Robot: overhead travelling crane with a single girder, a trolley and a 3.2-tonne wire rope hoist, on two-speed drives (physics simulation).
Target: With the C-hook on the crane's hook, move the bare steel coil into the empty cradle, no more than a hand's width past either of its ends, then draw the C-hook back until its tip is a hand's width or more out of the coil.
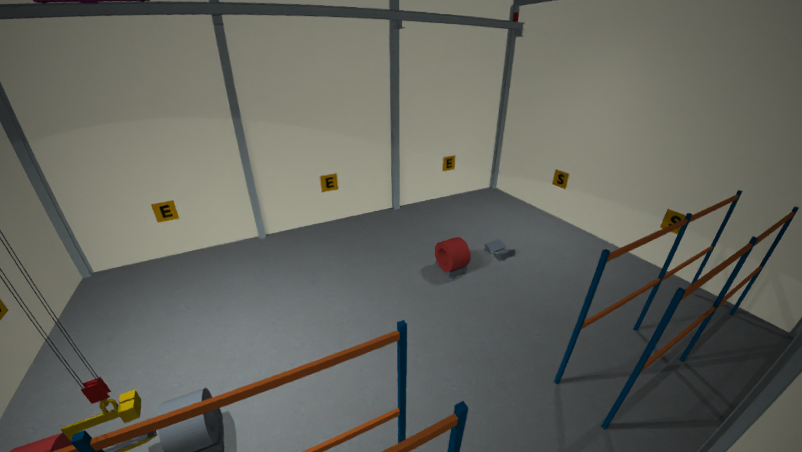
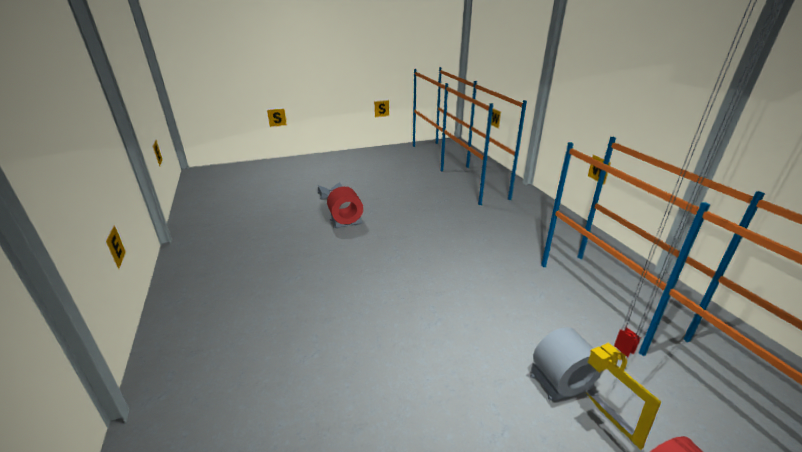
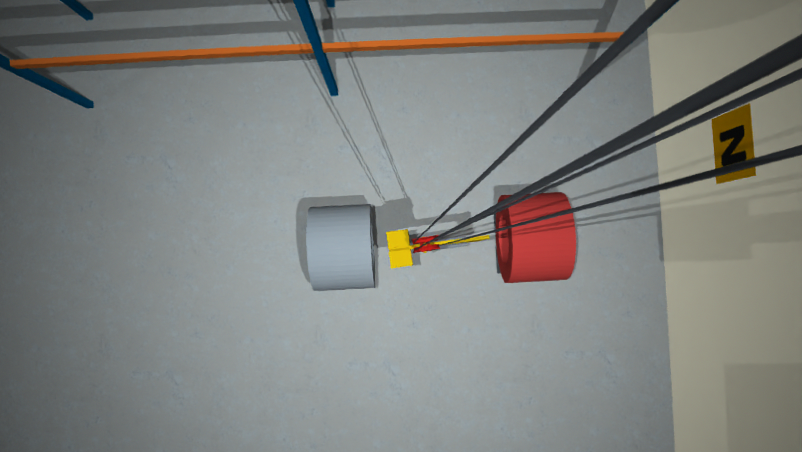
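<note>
The bare grey steel coil (image 1: 182, 423) (image 2: 561, 356) (image 3: 340, 247) lies in a dark cradle (image 2: 543, 384), its bore facing the C-hook. My yellow C-hook (image 1: 89, 422) (image 2: 650, 421) (image 3: 399, 248) hangs from the red hook block (image 1: 95, 389) (image 2: 626, 341) (image 3: 426, 243). It stands beside the coil, carries nothing, and its lower arm points at the coil. Its tip is close to the coil's near end; I cannot tell the exact gap. The empty cradle (image 1: 495, 245) (image 2: 324, 192) stands far off, beyond a red coil on its own cradle.
That far red coil (image 1: 452, 254) (image 2: 344, 205) is close to the empty cradle. Another red coil (image 2: 679, 445) (image 3: 539, 237) lies behind the C-hook, toward the N wall (image 3: 707, 280). Blue and orange racks (image 1: 402, 370) (image 2: 685, 252) (image 3: 314, 33) stand along the W side.
</note>
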